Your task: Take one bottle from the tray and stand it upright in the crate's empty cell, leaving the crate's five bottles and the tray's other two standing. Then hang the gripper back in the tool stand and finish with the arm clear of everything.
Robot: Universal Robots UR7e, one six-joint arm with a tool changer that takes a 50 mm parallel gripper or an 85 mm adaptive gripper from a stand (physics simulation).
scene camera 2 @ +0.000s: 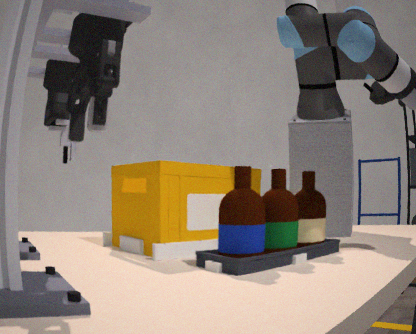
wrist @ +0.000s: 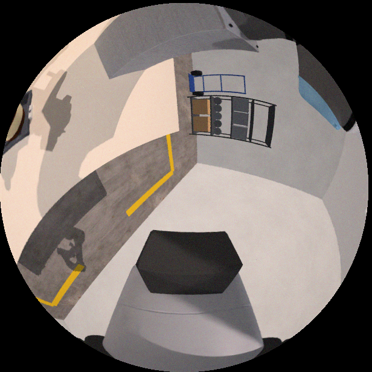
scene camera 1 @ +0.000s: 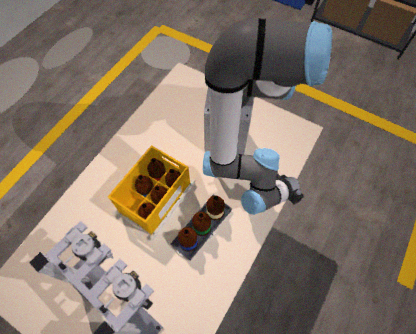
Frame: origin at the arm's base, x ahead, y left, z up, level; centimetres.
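Seen in the pictures: arm's base, origin of the base link: (scene camera 2: 321,114).
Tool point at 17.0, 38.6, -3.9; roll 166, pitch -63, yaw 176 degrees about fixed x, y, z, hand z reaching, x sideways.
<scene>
Pixels of each thing's top centre, then the offset from my tool point to it, as dx, dy, dz. "spot": a spot on its surface instead.
- yellow crate, middle of its top: (scene camera 2: 186,167) (scene camera 1: 148,181) +25.6, -45.5, -13.5
- dark tray, surface spot: (scene camera 2: 265,262) (scene camera 1: 199,249) spot: +31.3, -16.5, -29.8
- blue-labelled, middle of its top: (scene camera 2: 242,166) (scene camera 1: 186,231) +31.6, -21.6, -15.0
- green-labelled, middle of its top: (scene camera 2: 278,169) (scene camera 1: 201,215) +23.4, -21.3, -15.0
- cream-labelled, middle of its top: (scene camera 2: 308,171) (scene camera 1: 215,198) +14.6, -21.0, -15.0
The yellow crate (scene camera 1: 170,197) (scene camera 2: 135,215) holds five brown bottles; its left-corner cell in scene view 1 looks empty. The dark tray (scene camera 1: 197,251) (scene camera 2: 265,262) beside it holds three upright bottles: blue-labelled (scene camera 1: 187,239) (scene camera 2: 242,237), green-labelled (scene camera 1: 201,223) (scene camera 2: 281,234) and cream-labelled (scene camera 1: 216,206) (scene camera 2: 311,230). Two grippers hang apart from the arm in the tool stand (scene camera 2: 12,150), the adaptive gripper's fingers showing in scene view 2. The arm's wrist end (scene camera 1: 292,190) (scene camera 2: 382,94) is bare, high and right of the tray, with a dark tool changer (wrist: 189,262) in the wrist view.
The tool stand stands at the lower left in scene view 1, beyond the crate and tray from the arm. The arm's grey pedestal (scene camera 2: 321,175) rises behind the tray. A storage rack with boxes stands by the wall, with a blue trolley near it.
</scene>
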